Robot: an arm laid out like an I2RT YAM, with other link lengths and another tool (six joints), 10 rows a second.
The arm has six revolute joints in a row. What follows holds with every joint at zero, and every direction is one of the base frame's.
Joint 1 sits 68 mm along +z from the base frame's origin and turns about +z.
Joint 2 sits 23 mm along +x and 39 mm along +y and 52.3 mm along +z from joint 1 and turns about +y.
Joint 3 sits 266.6 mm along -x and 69.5 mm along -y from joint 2 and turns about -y.
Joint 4 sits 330.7 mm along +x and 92.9 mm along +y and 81 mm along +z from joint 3 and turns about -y.
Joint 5 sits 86.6 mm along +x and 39.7 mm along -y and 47.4 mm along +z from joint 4 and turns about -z.
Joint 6 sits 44.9 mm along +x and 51 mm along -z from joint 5 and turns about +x.
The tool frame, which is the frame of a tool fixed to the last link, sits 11 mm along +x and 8 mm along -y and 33 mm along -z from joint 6; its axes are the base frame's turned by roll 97.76, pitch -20.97 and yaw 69.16 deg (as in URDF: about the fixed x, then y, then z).
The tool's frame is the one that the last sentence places.
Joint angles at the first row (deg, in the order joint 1, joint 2, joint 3, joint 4, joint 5, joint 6):
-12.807, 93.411, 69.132, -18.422, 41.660, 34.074
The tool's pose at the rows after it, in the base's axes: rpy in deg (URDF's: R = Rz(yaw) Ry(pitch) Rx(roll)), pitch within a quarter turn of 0, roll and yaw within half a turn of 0; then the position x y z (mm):
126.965 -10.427 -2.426 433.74 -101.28 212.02
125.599 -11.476 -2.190 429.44 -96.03 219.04
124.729 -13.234 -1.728 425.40 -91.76 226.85
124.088 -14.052 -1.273 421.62 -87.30 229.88
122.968 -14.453 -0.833 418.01 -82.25 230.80
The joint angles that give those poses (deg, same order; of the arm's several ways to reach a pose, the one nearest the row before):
-12.377, 92.019, 68.555, -18.514, 41.922, 33.755
-11.657, 90.171, 67.418, -17.622, 43.236, 33.250
-11.134, 88.150, 66.195, -16.292, 43.775, 32.879
-10.576, 86.715, 65.011, -15.416, 44.270, 32.564
-9.845, 85.492, 63.676, -14.268, 45.327, 31.901

